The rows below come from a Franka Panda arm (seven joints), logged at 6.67 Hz.
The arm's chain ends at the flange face. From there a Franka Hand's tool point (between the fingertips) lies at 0.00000 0.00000 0.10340 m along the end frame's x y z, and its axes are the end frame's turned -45 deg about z.
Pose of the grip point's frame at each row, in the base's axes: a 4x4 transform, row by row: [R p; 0 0 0 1], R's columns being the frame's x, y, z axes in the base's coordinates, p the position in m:
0.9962 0.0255 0.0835 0.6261; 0.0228 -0.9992 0.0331 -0.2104; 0.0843 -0.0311 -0.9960 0.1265; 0 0 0 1
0.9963 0.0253 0.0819 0.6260; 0.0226 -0.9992 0.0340 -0.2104; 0.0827 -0.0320 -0.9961 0.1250; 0 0 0 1
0.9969 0.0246 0.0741 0.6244; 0.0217 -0.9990 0.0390 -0.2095; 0.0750 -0.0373 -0.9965 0.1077; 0 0 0 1
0.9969 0.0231 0.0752 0.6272; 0.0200 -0.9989 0.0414 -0.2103; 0.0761 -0.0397 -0.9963 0.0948; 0 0 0 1
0.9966 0.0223 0.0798 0.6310; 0.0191 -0.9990 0.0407 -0.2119; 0.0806 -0.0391 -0.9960 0.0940; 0 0 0 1
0.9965 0.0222 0.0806 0.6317; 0.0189 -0.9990 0.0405 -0.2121; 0.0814 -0.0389 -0.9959 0.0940; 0 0 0 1
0.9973 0.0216 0.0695 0.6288; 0.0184 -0.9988 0.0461 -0.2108; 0.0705 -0.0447 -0.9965 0.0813; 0 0 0 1
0.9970 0.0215 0.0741 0.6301; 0.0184 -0.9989 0.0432 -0.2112; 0.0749 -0.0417 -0.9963 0.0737; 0 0 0 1
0.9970 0.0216 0.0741 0.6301; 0.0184 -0.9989 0.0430 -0.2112; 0.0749 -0.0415 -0.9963 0.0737; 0 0 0 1
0.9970 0.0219 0.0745 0.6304; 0.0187 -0.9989 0.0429 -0.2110; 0.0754 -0.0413 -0.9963 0.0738; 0 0 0 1
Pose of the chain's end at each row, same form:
0.7225 -0.6864 0.0835 0.6175; -0.6904 -0.7227 0.0331 -0.2138; 0.0376 -0.0816 -0.9960 0.2295; 0 0 0 1
0.7224 -0.6866 0.0819 0.6175; -0.6906 -0.7225 0.0340 -0.2139; 0.0359 -0.0811 -0.9961 0.2280; 0 0 0 1
0.7223 -0.6875 0.0741 0.6167; -0.6911 -0.7217 0.0390 -0.2135; 0.0267 -0.0794 -0.9965 0.2107; 0 0 0 1
0.7212 -0.6886 0.0752 0.6194; -0.6922 -0.7205 0.0414 -0.2146; 0.0257 -0.0819 -0.9963 0.1978; 0 0 0 1
0.7205 -0.6889 0.0798 0.6227; -0.6929 -0.7199 0.0407 -0.2161; 0.0293 -0.0846 -0.9960 0.1970; 0 0 0 1
0.7203 -0.6889 0.0806 0.6234; -0.6930 -0.7198 0.0405 -0.2163; 0.0301 -0.0851 -0.9959 0.1970; 0 0 0 1
0.7205 -0.6899 0.0695 0.6216; -0.6932 -0.7193 0.0461 -0.2156; 0.0182 -0.0815 -0.9965 0.1843; 0 0 0 1
0.7202 -0.6898 0.0741 0.6224; -0.6933 -0.7193 0.0432 -0.2157; 0.0235 -0.0824 -0.9963 0.1767; 0 0 0 1
0.7203 -0.6897 0.0741 0.6224; -0.6933 -0.7193 0.0430 -0.2156; 0.0236 -0.0823 -0.9963 0.1767; 0 0 0 1
0.7205 -0.6895 0.0745 0.6227; -0.6931 -0.7196 0.0429 -0.2154; 0.0241 -0.0825 -0.9963 0.1768; 0 0 0 1

